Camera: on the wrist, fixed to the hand. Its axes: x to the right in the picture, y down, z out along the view.
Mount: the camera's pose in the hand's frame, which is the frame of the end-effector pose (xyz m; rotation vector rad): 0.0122 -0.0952 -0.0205 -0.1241 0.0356 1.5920
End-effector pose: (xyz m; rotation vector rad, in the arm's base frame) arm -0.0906 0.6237 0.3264 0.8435 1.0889 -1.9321
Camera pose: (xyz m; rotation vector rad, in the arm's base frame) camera -0.1736 0.6724 0.3454 1.1208 0.2339 -0.4910
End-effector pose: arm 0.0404 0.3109 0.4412 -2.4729 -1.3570 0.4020
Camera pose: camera -0.0187 0.3677 0.4951 2.9011 -0.8555 -0.4952
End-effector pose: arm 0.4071 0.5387 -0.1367 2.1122 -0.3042 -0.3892
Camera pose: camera 0.4325 0.6007 -0.2084 1.1873 -1.6643 0.5584
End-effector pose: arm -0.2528 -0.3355 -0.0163 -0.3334 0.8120 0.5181
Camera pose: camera -0.2050 -0.4200 -0.0306 0.2852 0.9670 2.0467
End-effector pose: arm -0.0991 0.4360 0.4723 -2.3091 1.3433 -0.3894
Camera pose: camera -0.0310 0.4618 0.5381 -0.6867 2.6454 0.2014
